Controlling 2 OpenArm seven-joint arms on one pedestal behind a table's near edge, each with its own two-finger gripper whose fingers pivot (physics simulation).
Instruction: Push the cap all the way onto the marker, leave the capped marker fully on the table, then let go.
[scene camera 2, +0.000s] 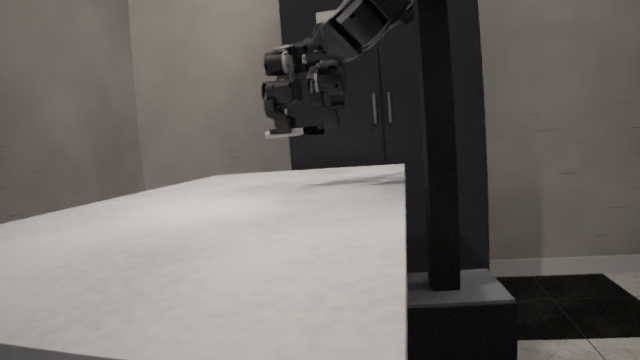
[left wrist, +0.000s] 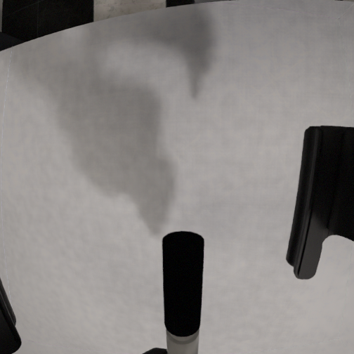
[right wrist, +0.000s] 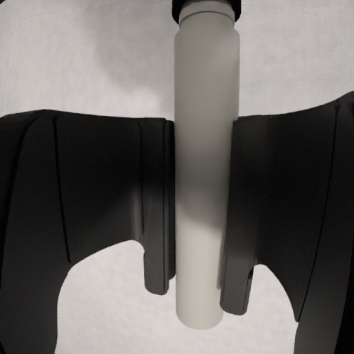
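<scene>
The white marker (scene camera 2: 280, 135) (left wrist: 182, 346) (right wrist: 205, 100) is held in the air above the table (scene camera 2: 200, 260). The black cap (scene camera 2: 314, 131) (left wrist: 183, 285) (right wrist: 176, 14) sits on its end, in line with it; a short, narrower pale band shows between cap and barrel in the right wrist view. My right gripper (right wrist: 196, 302) is shut on the marker's barrel, one finger on each side. My left gripper (left wrist: 158, 310) is open, its fingers wide apart on both sides of the cap and not touching it. In the scene view, both grippers hang close together above the table's far part.
The table's straight edge (scene camera 2: 405, 260) runs beside the dark pedestal post (scene camera 2: 441, 150). A dark cabinet (scene camera 2: 335, 150) stands behind the arms. Arm shadows fall on the table top in both wrist views.
</scene>
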